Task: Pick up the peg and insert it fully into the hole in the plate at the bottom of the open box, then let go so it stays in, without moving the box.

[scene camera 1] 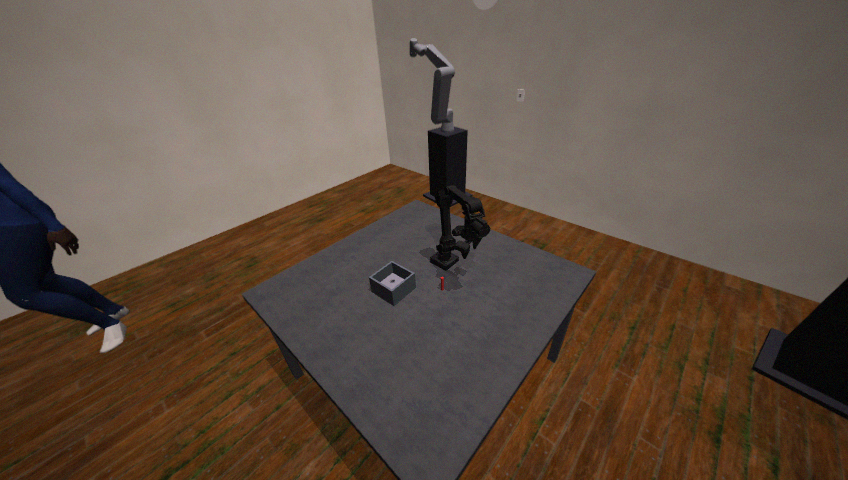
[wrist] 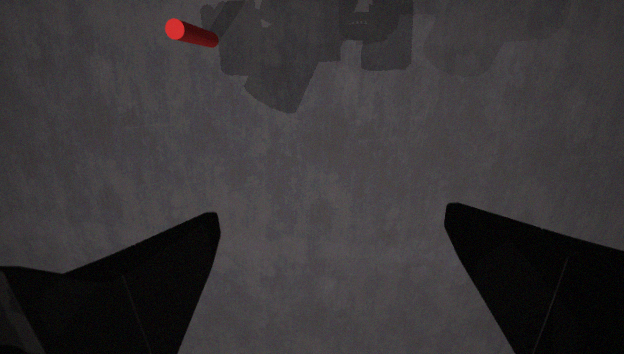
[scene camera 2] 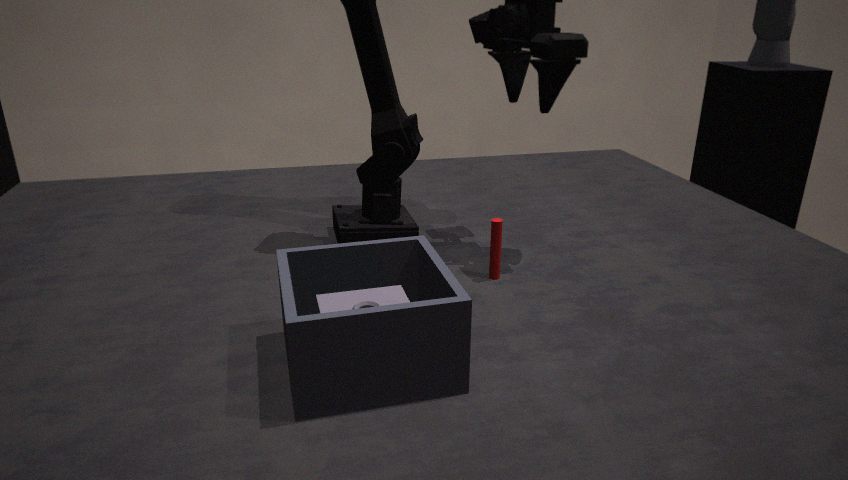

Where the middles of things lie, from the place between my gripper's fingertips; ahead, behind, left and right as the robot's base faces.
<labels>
I see my gripper 31 cm short of the grey box (scene camera 2: 340, 362), 22 cm to the left of it and 15 cm above it. Round my hand: pale plate (scene camera 2: 364, 298): 31 cm ahead, 22 cm to the right, 17 cm below.
</labels>
